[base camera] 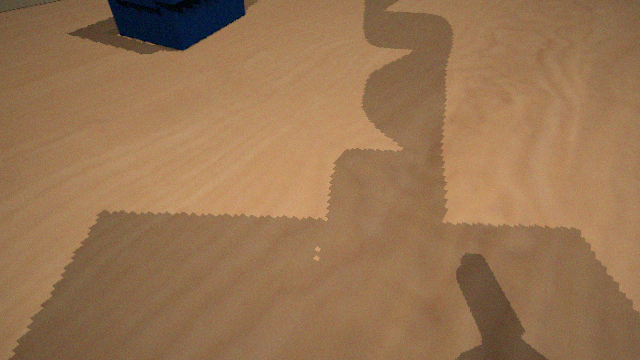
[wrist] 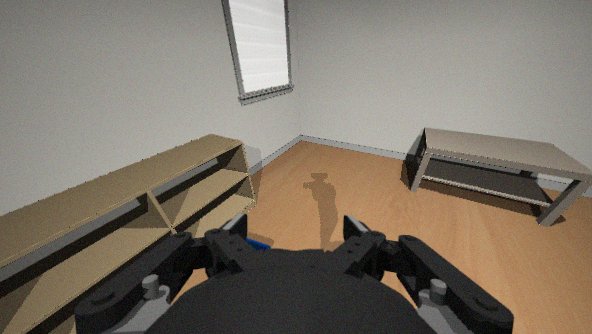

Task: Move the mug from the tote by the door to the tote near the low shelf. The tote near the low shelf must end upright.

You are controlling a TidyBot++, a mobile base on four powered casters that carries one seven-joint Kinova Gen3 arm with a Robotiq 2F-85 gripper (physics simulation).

Labels:
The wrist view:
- gripper: 295, 225
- low beige shelf: 51, 288

